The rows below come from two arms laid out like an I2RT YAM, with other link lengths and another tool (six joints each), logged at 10 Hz.
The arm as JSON. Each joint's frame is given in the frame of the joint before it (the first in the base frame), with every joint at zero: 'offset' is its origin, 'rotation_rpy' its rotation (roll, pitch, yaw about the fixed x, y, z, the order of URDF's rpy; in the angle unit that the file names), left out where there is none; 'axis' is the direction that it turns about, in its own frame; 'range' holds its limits. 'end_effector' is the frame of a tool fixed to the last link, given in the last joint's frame.
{
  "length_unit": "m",
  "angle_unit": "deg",
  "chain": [
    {
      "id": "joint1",
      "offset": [
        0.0,
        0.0,
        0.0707
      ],
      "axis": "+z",
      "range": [
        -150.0,
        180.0
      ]
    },
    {
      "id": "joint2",
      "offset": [
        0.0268,
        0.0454,
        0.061
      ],
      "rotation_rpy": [
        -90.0,
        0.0,
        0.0
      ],
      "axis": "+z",
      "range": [
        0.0,
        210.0
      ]
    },
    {
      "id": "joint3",
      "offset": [
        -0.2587,
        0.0,
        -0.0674
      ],
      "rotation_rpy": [
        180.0,
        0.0,
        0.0
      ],
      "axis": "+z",
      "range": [
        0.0,
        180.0
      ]
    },
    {
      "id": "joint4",
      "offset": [
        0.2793,
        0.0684,
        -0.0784
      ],
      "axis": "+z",
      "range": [
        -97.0,
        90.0
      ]
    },
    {
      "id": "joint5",
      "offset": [
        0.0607,
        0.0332,
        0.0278
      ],
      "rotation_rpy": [
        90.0,
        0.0,
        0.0
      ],
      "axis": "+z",
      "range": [
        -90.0,
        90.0
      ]
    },
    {
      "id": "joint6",
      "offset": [
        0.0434,
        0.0,
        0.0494
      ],
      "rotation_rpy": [
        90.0,
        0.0,
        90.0
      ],
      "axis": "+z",
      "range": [
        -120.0,
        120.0
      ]
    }
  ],
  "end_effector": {
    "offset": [
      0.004,
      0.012,
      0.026
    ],
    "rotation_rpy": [
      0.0,
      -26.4,
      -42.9
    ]
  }
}
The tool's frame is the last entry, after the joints.
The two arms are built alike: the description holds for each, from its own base.
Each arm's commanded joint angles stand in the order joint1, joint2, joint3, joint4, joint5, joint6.
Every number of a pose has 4 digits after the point.
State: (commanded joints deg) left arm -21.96 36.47 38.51 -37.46 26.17 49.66; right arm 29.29 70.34 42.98 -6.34 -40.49 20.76
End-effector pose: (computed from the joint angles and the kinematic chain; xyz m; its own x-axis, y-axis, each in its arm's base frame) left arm 0.1706 -0.0646 0.2688 -0.4234 -0.9015 -0.0898 -0.4550 0.2974 -0.8393; right arm 0.2231 0.2101 0.2209 0.9671 0.1500 -0.2057 -0.1304 -0.4018 -0.9064
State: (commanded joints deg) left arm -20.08 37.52 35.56 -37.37 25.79 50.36; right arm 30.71 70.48 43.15 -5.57 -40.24 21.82
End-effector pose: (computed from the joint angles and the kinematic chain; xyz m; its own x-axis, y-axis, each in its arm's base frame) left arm 0.1739 -0.0589 0.2473 -0.4001 -0.9111 -0.0988 -0.5090 0.3106 -0.8028; right arm 0.2195 0.2165 0.2224 0.9643 0.1648 -0.2071 -0.1278 -0.3953 -0.9096
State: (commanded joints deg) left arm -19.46 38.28 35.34 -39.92 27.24 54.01; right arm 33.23 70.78 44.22 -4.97 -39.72 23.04
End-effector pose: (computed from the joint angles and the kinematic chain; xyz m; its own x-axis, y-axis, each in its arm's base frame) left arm 0.1712 -0.0569 0.2410 -0.4437 -0.8879 -0.1218 -0.5113 0.3624 -0.7793; right arm 0.2136 0.2281 0.2284 0.9602 0.1941 -0.2010 -0.1134 -0.3867 -0.9152
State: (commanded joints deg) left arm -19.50 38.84 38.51 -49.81 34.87 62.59; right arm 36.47 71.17 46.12 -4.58 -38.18 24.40
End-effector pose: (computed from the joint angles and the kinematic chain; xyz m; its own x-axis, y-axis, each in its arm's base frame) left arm 0.1535 -0.0584 0.2504 -0.6051 -0.7894 -0.1033 -0.4726 0.4606 -0.7513; right arm 0.2066 0.2429 0.2387 0.9579 0.2195 -0.1853 -0.0917 -0.3779 -0.9213
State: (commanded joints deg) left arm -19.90 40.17 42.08 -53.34 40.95 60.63; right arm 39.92 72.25 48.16 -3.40 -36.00 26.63
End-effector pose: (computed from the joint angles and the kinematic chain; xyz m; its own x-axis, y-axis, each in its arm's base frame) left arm 0.1469 -0.0643 0.2675 -0.6500 -0.7599 0.0046 -0.5049 0.4274 -0.7499; right arm 0.2002 0.2599 0.2476 0.9561 0.2337 -0.1767 -0.0824 -0.3644 -0.9276
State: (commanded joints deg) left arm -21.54 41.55 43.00 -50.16 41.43 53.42; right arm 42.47 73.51 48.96 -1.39 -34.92 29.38
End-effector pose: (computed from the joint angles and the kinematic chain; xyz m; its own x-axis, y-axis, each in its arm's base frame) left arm 0.1522 -0.0728 0.2729 -0.6178 -0.7823 0.0795 -0.5627 0.3693 -0.7396; right arm 0.1944 0.2732 0.2494 0.9504 0.2469 -0.1892 -0.0955 -0.3473 -0.9329
